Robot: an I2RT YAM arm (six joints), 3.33 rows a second.
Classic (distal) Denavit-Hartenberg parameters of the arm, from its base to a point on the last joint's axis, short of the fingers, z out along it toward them. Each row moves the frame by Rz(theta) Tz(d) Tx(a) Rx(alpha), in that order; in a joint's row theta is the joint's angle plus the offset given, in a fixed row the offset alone. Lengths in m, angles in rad.
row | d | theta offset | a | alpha
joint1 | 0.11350 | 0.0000 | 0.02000 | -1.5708
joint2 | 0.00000 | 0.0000 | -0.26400 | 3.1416
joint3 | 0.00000 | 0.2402 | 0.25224 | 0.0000
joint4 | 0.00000 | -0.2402 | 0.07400 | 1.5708
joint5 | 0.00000 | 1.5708 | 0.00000 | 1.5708
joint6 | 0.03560 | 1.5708 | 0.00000 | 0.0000
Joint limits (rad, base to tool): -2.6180..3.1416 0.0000..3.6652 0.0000..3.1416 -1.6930..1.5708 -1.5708..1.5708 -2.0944..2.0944
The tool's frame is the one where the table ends.
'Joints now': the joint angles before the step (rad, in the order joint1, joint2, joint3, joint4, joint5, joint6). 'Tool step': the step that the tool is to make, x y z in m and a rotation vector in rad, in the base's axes. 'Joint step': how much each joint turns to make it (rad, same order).
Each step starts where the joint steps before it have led.
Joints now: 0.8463, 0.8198, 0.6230, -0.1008, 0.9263, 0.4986
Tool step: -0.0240, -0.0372, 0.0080, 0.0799, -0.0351, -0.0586
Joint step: -0.0472, -0.2136, -0.0263, -0.1458, 0.0031, 0.0511
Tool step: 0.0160, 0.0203, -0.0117, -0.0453, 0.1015, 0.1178
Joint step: -0.0013, 0.1272, 0.0180, 0.0024, -0.1259, 0.0044
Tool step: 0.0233, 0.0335, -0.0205, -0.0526, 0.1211, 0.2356
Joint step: 0.0012, 0.1918, 0.0143, 0.0929, -0.2351, -0.0598
